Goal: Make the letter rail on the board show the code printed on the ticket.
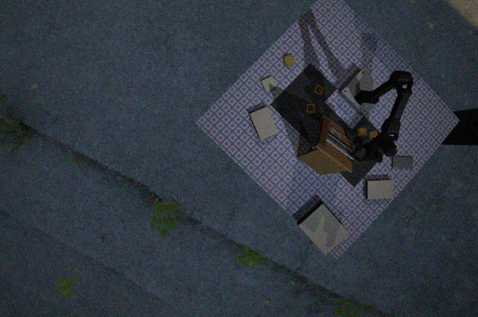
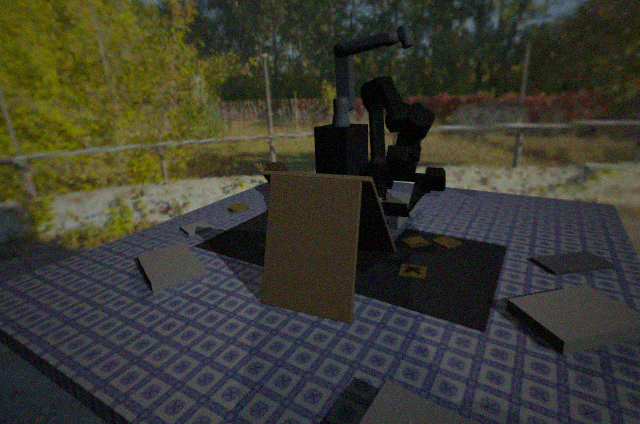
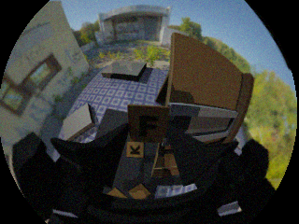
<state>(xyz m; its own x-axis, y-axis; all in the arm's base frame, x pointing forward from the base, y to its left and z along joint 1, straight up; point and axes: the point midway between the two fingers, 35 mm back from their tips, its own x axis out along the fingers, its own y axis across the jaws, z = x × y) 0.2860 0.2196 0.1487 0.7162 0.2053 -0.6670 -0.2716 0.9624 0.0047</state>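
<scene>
My gripper tip is now 60 mm short of the brown letter board, 130 mm to the left of it and 70 mm above it. Also, from my gripper tip: letter tile marked g (20 mm behind, 370 mm to the right, 170 mm below); then letter tile marked f (right at my gripper tip); then dark mat (110 mm behind, 210 mm to the right, 170 mm below).
</scene>
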